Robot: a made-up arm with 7 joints.
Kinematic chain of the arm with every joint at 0, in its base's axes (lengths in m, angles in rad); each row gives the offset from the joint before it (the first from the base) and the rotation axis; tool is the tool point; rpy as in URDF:
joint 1: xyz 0 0 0.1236 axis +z
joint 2: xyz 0 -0.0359 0.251 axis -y
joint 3: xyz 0 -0.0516 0.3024 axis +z
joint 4: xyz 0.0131 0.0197 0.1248 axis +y
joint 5: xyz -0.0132 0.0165 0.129 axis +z
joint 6: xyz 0 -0.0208 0.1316 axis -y
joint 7: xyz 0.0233 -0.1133 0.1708 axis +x
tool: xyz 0 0 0 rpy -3.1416 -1.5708 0
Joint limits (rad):
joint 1: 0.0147..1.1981
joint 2: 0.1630..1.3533
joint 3: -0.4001..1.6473
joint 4: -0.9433..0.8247
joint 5: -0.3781..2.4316
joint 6: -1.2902..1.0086
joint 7: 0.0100..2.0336
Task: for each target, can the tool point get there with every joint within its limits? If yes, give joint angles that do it. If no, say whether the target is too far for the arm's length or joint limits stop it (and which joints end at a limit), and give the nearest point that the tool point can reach.
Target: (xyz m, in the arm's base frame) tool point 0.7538 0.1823 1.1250
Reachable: no: too far | nearest point 0.3638 0.0880 1.0512 | short by 0.408 m
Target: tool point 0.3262 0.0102 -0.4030
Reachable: no: joint limits stop it (at a limit: joint 1, joint 2, joint 4, joint 5, joint 6) | nearest point -0.0211 -0.5995 0.1079 | short by 0.868 m
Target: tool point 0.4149 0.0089 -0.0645
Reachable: no: joint limits stop it (at a limit: joint 1, joint 2, joint 4, joint 5, joint 6) | nearest point 0.1030 -0.6332 0.1702 | short by 0.751 m
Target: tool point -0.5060 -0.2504 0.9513
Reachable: yes | joints 0.7689 0.8903 0.8552 0.3158 1.3919 -0.3215 0.2362
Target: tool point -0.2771 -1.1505 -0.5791
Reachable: no: too far | nearest point -0.1623 -0.6737 0.1233 | short by 0.857 m
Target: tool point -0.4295 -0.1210 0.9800
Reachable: yes | joints 0.4192 0.9011 0.7005 0.1593 0.4620 -1.0282 0.7315
